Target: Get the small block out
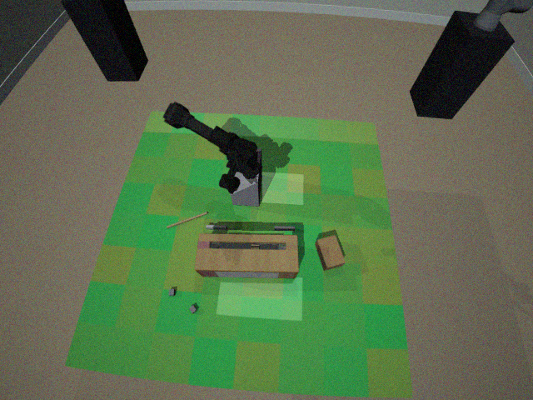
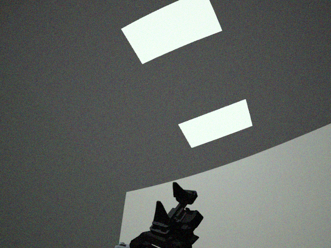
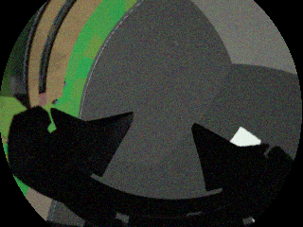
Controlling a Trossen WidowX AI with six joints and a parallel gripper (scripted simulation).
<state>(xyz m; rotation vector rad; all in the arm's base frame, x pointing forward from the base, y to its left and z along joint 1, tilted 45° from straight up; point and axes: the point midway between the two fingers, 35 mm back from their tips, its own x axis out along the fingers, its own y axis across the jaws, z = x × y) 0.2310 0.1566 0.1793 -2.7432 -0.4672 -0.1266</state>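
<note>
Right now my gripper tip is 80 mm short of the wooden box, 30 mm to the right of it and 370 mm above it. From my gripper tip the other things lie so: thin brown stick: 50 mm behind, 270 mm to the right, 430 mm below; small brown box: 70 mm ahead, 360 mm to the left, 400 mm below.
</note>
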